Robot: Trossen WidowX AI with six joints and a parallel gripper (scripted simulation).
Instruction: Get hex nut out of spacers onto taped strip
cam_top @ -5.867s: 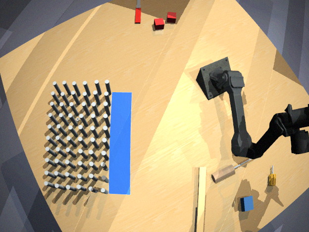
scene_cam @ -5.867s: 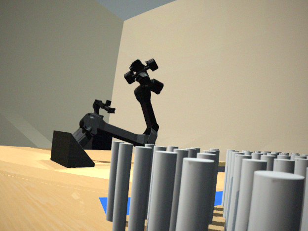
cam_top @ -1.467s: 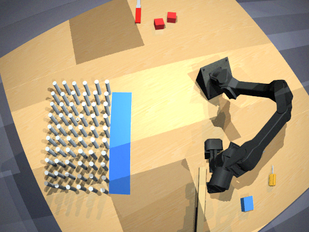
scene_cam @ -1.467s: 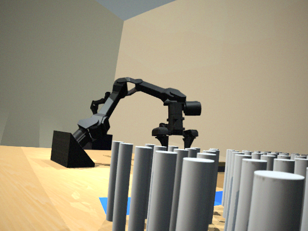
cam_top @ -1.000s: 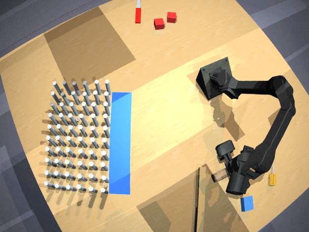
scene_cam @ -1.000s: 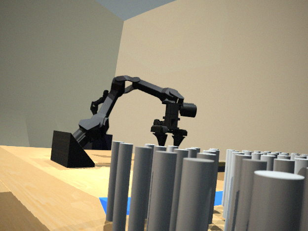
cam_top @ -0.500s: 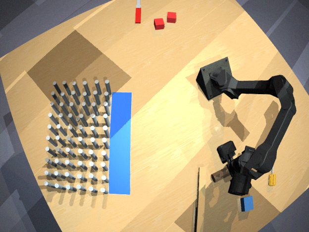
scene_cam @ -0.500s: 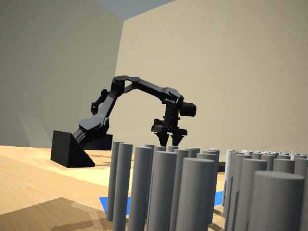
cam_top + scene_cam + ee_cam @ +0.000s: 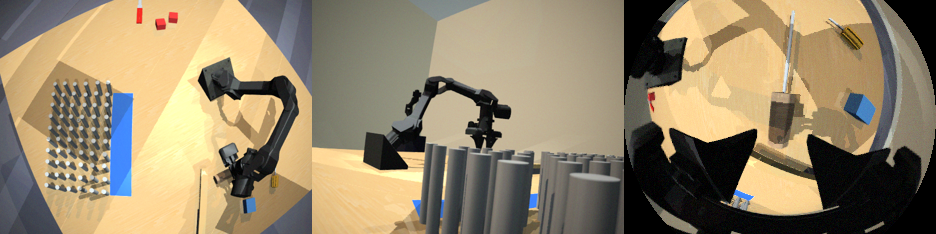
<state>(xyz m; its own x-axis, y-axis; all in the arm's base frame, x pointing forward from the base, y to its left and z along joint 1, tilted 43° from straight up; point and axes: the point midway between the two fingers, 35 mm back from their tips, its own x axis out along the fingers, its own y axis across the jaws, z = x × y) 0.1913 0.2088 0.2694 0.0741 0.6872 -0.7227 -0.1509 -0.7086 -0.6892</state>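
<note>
Now: gripper tip 10 cm past the thin metal hook tool, 6 cm above it and 1 cm to the right of it. The rest, counted from my gripper tip: blue taped strip: 32 cm to the right, 26 cm ahead, 7 cm below; then blue block: 16 cm to the left, 5 cm below, 2 cm behind; then yellow-handled screwdriver: 18 cm behind, 15 cm to the left, 5 cm below.
</note>
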